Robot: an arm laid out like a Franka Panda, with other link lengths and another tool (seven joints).
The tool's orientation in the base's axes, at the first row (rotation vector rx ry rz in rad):
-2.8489 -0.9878 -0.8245
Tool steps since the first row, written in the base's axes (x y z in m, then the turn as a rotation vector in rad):
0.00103 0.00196 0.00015 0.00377 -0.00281 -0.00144
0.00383 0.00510 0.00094 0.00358 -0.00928 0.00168
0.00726 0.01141 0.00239 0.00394 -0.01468 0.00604
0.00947 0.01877 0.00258 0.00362 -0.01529 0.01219
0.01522 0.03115 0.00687 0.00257 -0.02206 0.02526
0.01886 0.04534 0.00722 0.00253 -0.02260 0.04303
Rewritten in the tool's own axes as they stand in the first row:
0.00187 -0.00095 0.00072 0.00019 0.00422 0.00252
0.00591 -0.00172 0.00194 -0.00212 0.00976 -0.00142
0.01249 -0.00455 0.00346 -0.00286 0.01495 -0.00598
0.01825 -0.00913 0.00568 -0.00043 0.01619 -0.01154
0.03121 -0.01505 0.00696 0.00135 0.02299 -0.02451
0.04190 -0.02424 0.01096 0.00965 0.02611 -0.03992

